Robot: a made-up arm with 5 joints.
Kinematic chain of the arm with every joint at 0, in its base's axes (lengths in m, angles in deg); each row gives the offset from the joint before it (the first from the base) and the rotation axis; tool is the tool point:
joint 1: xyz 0 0 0.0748 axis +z
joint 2: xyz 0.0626 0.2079 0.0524 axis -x
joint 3: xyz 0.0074 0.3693 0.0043 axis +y
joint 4: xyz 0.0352 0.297 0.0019 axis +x
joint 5: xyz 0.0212 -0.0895 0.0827 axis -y
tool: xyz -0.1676 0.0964 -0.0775
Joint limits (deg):
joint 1: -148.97..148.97
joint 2: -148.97..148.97
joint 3: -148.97..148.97
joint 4: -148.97..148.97
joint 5: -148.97..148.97
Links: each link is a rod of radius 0.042 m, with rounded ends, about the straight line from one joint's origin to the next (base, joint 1, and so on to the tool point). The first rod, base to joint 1, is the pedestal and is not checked.
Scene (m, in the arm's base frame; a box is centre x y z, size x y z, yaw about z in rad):
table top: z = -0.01
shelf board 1: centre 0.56 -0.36 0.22 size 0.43 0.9 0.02 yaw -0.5
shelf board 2: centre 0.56 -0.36 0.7 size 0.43 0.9 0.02 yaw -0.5
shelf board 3: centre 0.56 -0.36 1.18 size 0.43 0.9 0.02 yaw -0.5
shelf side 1: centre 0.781 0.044 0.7 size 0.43 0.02 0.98 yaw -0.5
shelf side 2: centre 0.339 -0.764 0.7 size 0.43 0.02 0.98 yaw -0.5
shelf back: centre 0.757 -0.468 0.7 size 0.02 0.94 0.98 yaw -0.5
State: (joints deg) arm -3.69 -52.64 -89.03 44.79 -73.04
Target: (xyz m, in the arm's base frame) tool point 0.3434 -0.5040 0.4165
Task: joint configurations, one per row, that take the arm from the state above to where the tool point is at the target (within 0.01 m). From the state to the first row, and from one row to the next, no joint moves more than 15 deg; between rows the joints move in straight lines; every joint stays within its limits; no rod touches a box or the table.
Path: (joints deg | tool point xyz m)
1: 2.40 -66.40 -83.72 32.48 -79.11 | -0.1550 0.4435 0.6187
2: 8.49 -80.16 -78.42 20.17 -85.17 | -0.2061 0.2645 0.7103
3: 14.58 -93.92 -73.11 7.87 -91.24 | -0.1969 0.0557 0.7602
4: 20.67 -107.69 -67.81 -4.44 -97.30 | -0.1233 -0.1544 0.7563
5: 26.76 -121.45 -62.50 -16.75 -103.37 | 0.0062 -0.3338 0.6939
6: 32.85 -135.21 -57.20 -29.06 -109.44 | 0.1711 -0.4557 0.5767
7: 38.93 -148.97 -51.89 -41.36 -115.50 | 0.3433 -0.5040 0.4165

